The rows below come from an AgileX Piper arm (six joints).
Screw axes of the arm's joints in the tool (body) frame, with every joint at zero. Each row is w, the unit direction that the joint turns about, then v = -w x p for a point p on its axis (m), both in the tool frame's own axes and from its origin. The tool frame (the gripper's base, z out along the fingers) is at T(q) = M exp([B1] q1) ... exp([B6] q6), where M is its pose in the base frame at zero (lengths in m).
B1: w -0.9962 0 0.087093 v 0 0.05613 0
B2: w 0 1 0 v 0.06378 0 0.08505
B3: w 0 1 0 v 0.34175 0 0.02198
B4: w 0 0 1 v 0 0 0
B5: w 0 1 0 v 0.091 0 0
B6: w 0 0 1 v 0 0 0
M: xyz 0.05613 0 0.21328 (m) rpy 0 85 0 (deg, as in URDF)
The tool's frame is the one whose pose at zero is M.
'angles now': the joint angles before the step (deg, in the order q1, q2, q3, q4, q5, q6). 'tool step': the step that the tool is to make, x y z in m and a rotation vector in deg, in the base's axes. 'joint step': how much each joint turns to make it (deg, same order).
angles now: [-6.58, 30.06, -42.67, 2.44, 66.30, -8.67]
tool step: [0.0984, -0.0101, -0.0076, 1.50, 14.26, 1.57]
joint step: [0.02, 25.97, -8.15, 0.91, -3.40, -1.91]
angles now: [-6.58, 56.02, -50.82, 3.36, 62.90, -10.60]
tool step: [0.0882, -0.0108, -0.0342, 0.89, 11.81, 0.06]
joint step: [0.01, 22.59, -9.78, -0.44, -0.98, -0.06]
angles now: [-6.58, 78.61, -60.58, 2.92, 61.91, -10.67]
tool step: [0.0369, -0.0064, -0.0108, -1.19, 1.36, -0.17]
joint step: [0.00, 8.22, -5.94, -1.50, -1.08, 0.51]
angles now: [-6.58, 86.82, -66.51, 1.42, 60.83, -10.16]
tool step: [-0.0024, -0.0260, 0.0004, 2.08, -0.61, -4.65]
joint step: [-5.83, 0.24, -0.29, 2.72, -0.12, -1.96]
